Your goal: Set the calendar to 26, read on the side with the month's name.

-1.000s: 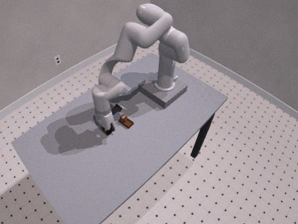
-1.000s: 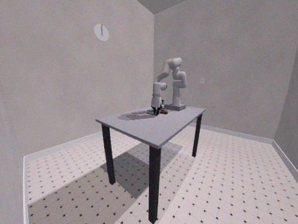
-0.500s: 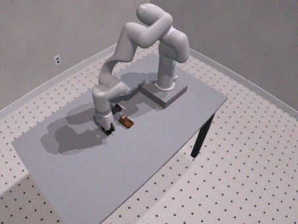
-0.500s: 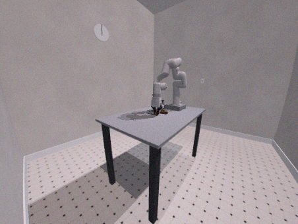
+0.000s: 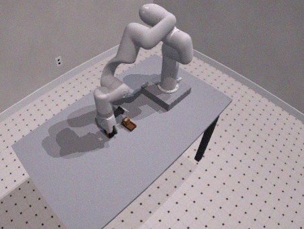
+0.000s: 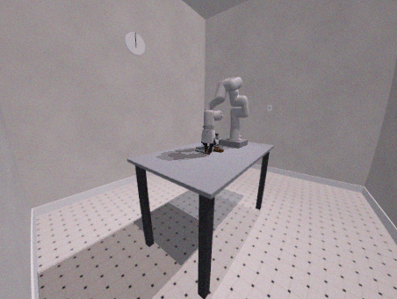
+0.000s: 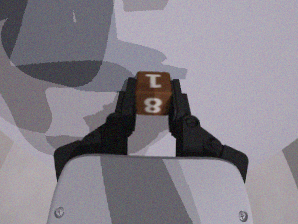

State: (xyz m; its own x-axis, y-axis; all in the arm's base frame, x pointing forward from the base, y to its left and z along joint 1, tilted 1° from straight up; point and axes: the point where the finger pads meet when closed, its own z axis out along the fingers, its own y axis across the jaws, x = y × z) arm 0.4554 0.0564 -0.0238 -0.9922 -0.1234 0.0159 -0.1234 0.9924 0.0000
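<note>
My hand is 20 mm above the brown cube. Round my hand: brown wooden tray (120 mm behind, 20 mm below, 10 mm to the left).
</note>
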